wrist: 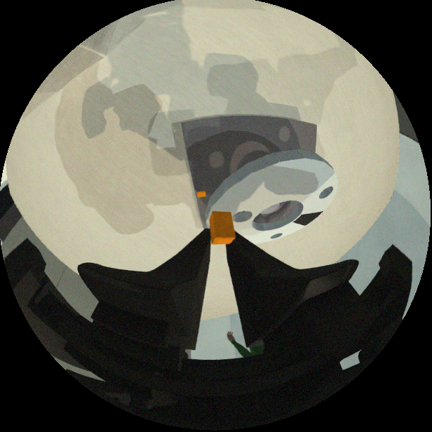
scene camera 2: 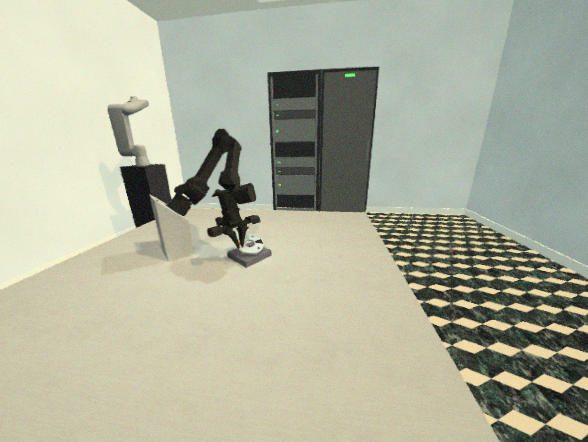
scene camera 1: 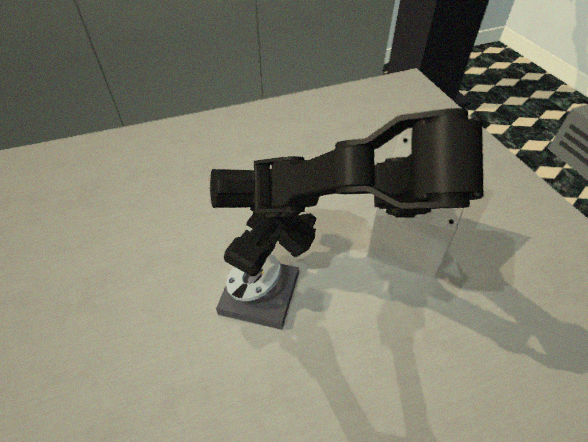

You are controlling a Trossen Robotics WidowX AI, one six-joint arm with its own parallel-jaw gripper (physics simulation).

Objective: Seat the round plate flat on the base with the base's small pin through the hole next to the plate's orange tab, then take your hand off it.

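Places are measured from the arm's base along level axes (x ahead, y left, z up), in millimetres.
Pixels of known places: gripper, fingertip midpoint: [scene camera 2: 240, 247]; arm's base at its link origin: [scene camera 2: 175, 211].
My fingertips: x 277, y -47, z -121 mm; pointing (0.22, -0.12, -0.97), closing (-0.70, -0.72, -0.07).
Ahead of a thing's pixels: the offset from my fingertips to its middle. Level surfaces: height alone.
The round white plate {dy +41, dx +23, dz +4 mm} [scene camera 1: 269, 283] [scene camera 2: 248, 249] [wrist: 290, 182] is over the dark square base {dy +48, dx +14, dz -40 mm} [scene camera 1: 260, 315] [scene camera 2: 247, 258] [wrist: 205, 135]. It looks tilted and above the base's top, with a shadow on the base beside it in the wrist view. My gripper [scene camera 2: 240, 244] [wrist: 217, 234] is shut on the plate's orange tab [wrist: 222, 226], at the plate's rim. An orange mark [wrist: 201, 194] on the base shows near its edge, a little apart from the tab. The small pin does not show; the plate or fingers hide it. Part of something grey shows through the plate's centre hole.
The pale table {dz -61 mm} [scene camera 1: 125, 300] [scene camera 2: 250, 350] carries the base. A slanted pale panel [scene camera 2: 175, 232] stands by the arm's foot. Behind are a server cabinet [scene camera 2: 347, 145] and another robot arm [scene camera 2: 120, 130] on a black pedestal [scene camera 2: 145, 192]. The checkered floor [scene camera 2: 450, 280] lies beyond the table edge.
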